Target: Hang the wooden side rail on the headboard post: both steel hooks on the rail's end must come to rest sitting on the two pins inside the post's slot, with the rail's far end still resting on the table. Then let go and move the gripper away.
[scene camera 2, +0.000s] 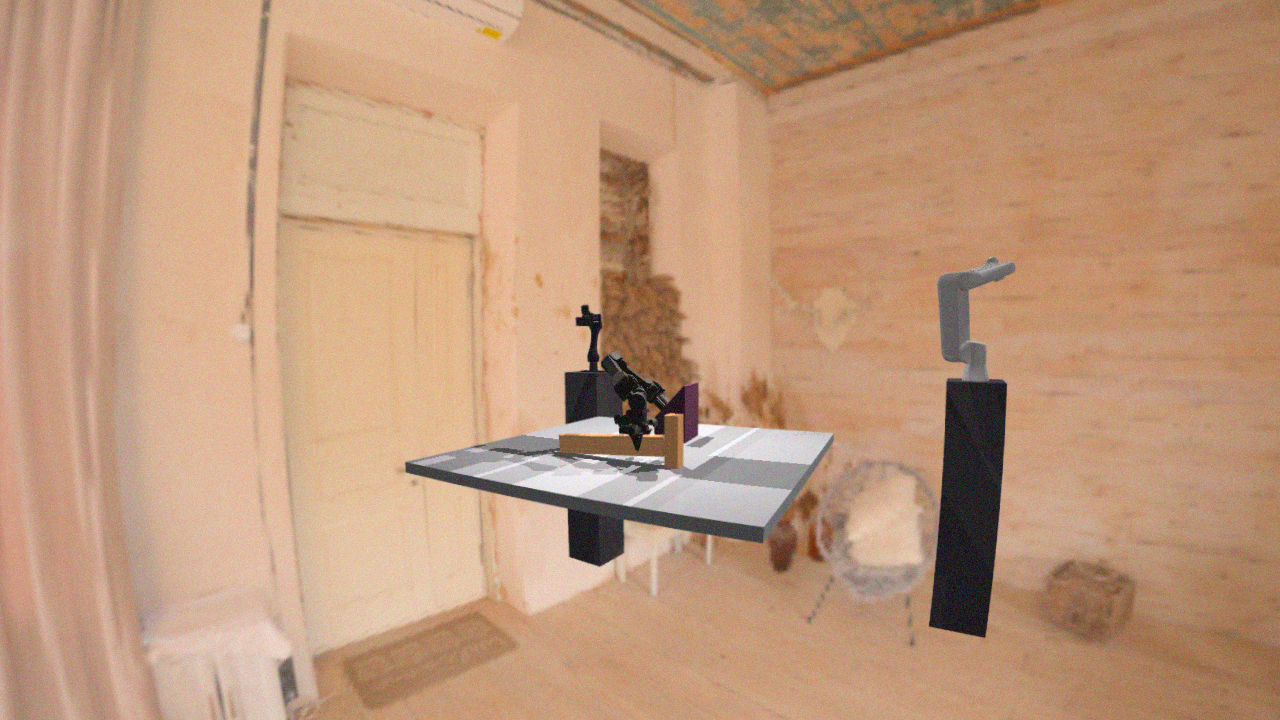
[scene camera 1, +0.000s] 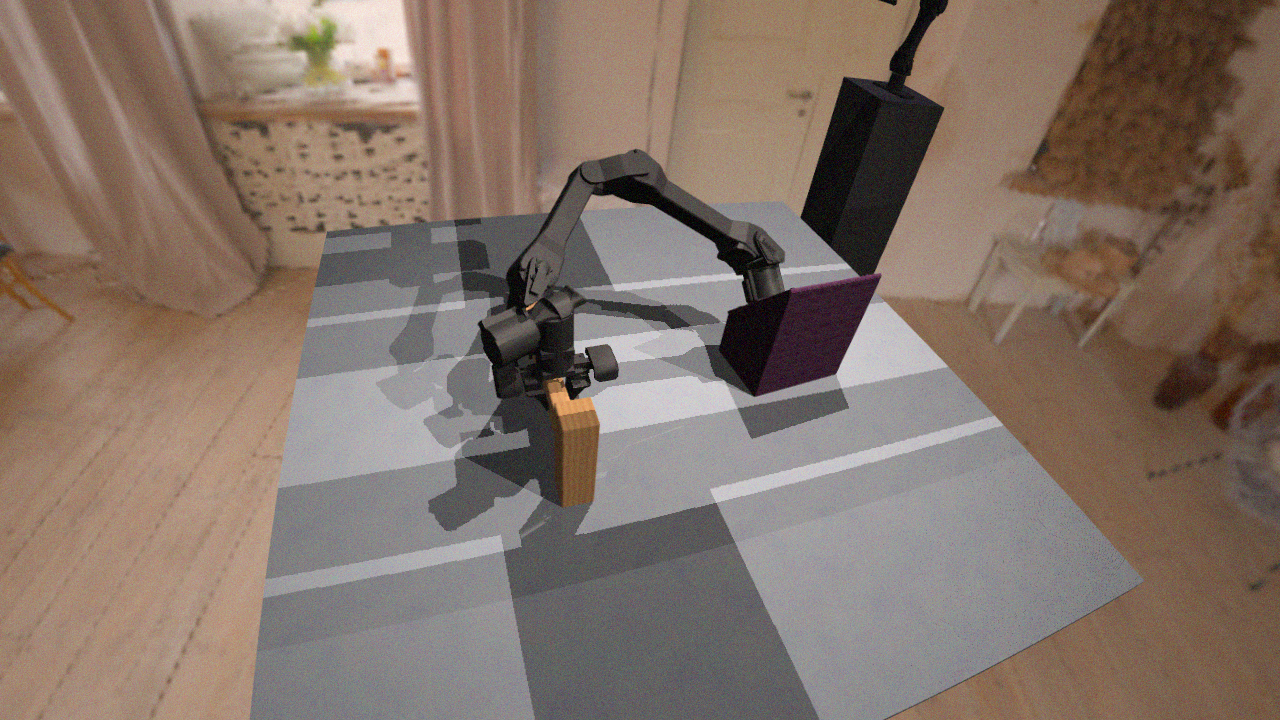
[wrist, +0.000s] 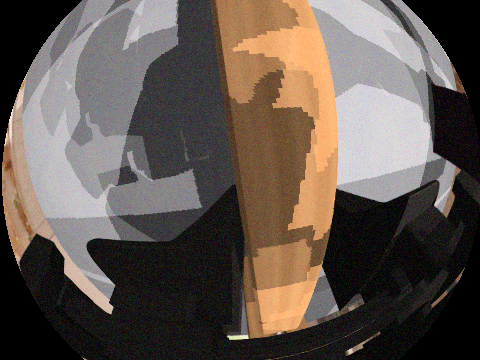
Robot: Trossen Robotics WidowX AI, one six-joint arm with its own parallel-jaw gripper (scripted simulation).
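There's a wooden side rail and a wooden headboard post in the pictures, and the gripper's there too. You can also find the gripper in scene camera 2, and in the wrist view as well.
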